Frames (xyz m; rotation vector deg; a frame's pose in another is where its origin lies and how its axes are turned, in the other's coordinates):
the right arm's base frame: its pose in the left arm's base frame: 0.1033 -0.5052 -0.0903 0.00 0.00 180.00
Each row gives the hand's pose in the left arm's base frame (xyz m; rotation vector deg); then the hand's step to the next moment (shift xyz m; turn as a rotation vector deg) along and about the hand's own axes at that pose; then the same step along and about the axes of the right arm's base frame.
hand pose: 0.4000 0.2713 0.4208 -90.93 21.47 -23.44
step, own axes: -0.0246 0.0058 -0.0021 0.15 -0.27 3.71
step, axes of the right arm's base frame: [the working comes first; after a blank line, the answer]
step, axes of the left arm's base frame: -0.0226 0.0095 -0.0065 1.90 3.20 0.11

0.0226 -0.0095 -0.0065 -1.90 -3.20 0.11
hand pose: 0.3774 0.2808 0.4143 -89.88 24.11 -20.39
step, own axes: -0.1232 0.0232 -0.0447 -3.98 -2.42 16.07
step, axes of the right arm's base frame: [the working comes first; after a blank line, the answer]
step, axes of the left arm's base frame: -0.1306 0.0185 -0.0174 4.21 16.09 1.87

0.1306 -0.0185 -0.0174 -4.21 -16.09 1.87
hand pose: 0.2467 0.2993 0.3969 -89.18 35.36 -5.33
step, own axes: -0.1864 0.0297 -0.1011 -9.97 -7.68 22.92
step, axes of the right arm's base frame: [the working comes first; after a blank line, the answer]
step, axes of the left arm's base frame: -0.2102 -0.0090 0.0399 3.73 24.62 7.99

0.2102 0.0090 0.0399 -3.73 -24.62 7.99
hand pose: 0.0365 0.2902 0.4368 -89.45 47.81 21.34
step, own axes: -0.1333 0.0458 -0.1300 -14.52 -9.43 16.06
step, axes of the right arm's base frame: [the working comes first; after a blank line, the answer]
step, axes of the left arm's base frame: -0.1527 -0.0841 0.0799 0.26 19.34 13.55

0.1527 0.0841 0.0799 -0.26 -19.34 13.55
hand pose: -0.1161 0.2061 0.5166 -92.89 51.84 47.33
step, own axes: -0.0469 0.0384 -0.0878 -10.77 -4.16 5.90
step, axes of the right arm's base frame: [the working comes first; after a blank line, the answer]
step, axes of the left arm's base frame: -0.0498 -0.0848 0.0414 -1.88 8.03 10.01

0.0498 0.0848 0.0414 1.88 -8.03 10.01
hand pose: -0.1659 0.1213 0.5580 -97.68 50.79 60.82
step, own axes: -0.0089 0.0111 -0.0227 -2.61 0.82 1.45
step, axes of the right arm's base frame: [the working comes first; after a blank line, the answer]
step, axes of the left arm's base frame: -0.0071 -0.0240 0.0095 -2.09 1.37 1.83

0.0071 0.0240 0.0095 2.09 -1.37 1.83
